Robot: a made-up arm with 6 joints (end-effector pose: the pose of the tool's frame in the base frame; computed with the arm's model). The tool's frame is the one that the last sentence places.
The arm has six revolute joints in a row. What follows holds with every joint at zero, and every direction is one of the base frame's.
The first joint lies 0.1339 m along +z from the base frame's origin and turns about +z.
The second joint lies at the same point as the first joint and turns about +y.
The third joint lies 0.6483 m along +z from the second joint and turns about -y.
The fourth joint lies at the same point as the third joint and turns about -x.
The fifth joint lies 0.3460 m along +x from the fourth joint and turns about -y.
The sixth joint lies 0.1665 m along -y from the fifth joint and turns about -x.
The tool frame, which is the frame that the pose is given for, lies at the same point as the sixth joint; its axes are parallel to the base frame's.
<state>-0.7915 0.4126 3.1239 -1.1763 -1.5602 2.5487</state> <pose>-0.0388 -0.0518 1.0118 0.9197 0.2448 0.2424 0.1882</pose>
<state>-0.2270 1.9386 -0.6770 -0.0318 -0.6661 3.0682</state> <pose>0.2578 -0.2304 -0.2683 0.0754 0.0415 0.9891 0.1191</pose>
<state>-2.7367 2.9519 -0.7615 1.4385 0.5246 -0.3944</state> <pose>0.2285 0.1218 -0.4543 0.8974 -0.1560 0.1642 0.3788</pose>
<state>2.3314 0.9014 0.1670 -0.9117 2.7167 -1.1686</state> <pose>-0.3928 0.5607 0.2066 0.8810 -0.1442 0.4317 0.1290</pose>
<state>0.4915 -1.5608 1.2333 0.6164 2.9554 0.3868</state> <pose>-0.8231 -0.5947 0.1677 0.0553 0.2729 0.2572 0.9254</pose>
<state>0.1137 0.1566 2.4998 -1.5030 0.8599 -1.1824</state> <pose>-0.0200 -0.0136 1.1380 -0.4246 0.3257 -0.7717 0.3436</pose>
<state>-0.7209 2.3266 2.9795 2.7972 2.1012 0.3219</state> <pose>0.6387 -0.3525 -0.0559 -0.7820 0.0056 0.6079 0.1375</pose>
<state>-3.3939 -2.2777 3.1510 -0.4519 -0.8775 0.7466</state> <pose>0.3478 0.0650 -0.5959 0.6876 -0.0653 -0.6987 0.1867</pose>
